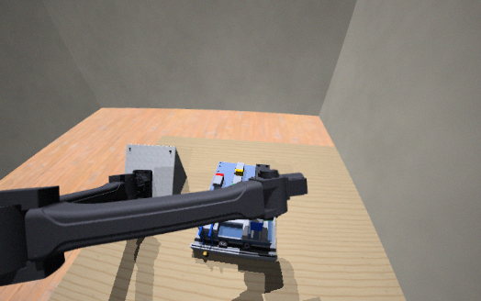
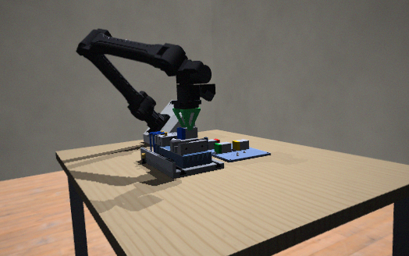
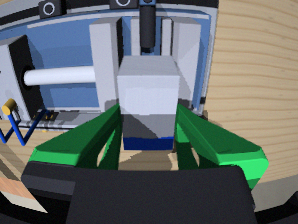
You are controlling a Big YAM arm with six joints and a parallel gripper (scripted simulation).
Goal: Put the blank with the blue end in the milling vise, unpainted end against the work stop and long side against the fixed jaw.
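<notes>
My gripper is now 20 mm above the blue-ended blank. Round my hand: dark work stop rod 50 mm to the left, 50 mm below; green-ended blank 210 mm to the left, 120 mm below, 80 mm behind; vise 100 mm below, 70 mm behind, 10 mm to the left.
</notes>
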